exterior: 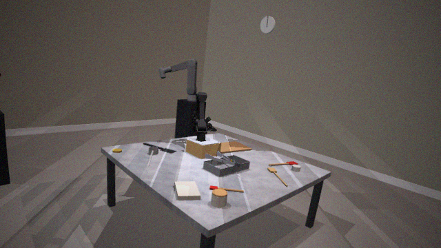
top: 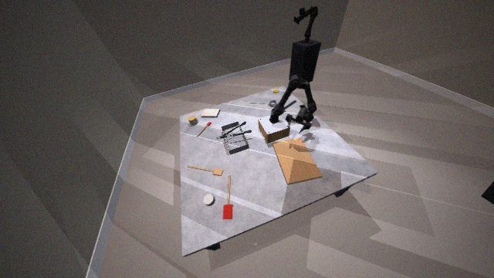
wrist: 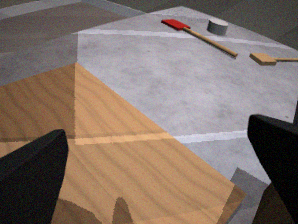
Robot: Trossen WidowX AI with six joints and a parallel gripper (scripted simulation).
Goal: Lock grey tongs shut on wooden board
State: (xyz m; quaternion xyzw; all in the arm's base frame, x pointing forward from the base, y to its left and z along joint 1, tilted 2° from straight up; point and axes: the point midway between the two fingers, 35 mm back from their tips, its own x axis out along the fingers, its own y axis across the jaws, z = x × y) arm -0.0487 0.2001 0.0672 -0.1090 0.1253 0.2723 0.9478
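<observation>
Right now the hinge slider is 400 mm ahead of my gripper tip, 300 mm to the right of it and 90 mm below it. The rest, counted from my gripper tip: wooden board: 60 mm ahead, 120 mm to the left, 150 mm below; red spatula: 610 mm ahead, 160 mm to the left, 150 mm below; roasting tin: 370 mm ahead, 310 mm to the right, 130 mm below.
</observation>
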